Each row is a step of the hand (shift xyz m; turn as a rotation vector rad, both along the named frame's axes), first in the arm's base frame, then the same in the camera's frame.
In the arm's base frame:
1: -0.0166 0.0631 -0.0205 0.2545 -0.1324 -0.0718
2: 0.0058 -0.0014 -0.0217 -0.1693 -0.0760 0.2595
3: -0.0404 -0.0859 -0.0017 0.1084 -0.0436 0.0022
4: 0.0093 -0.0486 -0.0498 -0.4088 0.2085 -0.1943
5: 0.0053 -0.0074 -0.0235 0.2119 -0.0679 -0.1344
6: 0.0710 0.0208 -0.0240 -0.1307 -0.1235 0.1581
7: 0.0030 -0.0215 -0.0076 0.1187 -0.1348 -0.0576
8: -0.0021 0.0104 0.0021 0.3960 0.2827 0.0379
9: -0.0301 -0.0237 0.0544 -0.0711 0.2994 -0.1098
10: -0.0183 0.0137 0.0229 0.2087 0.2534 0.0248
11: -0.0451 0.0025 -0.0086 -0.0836 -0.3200 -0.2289
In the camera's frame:
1: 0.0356 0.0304 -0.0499 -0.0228 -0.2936 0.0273
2: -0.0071 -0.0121 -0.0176 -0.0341 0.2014 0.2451
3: -0.0878 0.0060 0.0356 0.0135 -0.1110 0.0340
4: -0.0547 -0.0397 -0.0191 -0.0883 0.3788 -0.3115
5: -0.0129 -0.0142 -0.0164 -0.0141 -0.2519 -0.0626
6: 0.0387 -0.0632 -0.0236 -0.0953 0.1207 0.1835
7: -0.0190 -0.0123 0.0040 -0.0791 -0.1692 0.0268
8: 0.0083 0.0061 -0.0034 0.4177 -0.2447 -0.0618
9: -0.0110 0.0347 0.0557 0.1672 0.1339 -0.2467
10: 0.0120 0.0278 0.0115 0.3063 -0.0916 -0.0785
11: -0.0212 0.0385 -0.0133 -0.3850 -0.1030 -0.0544

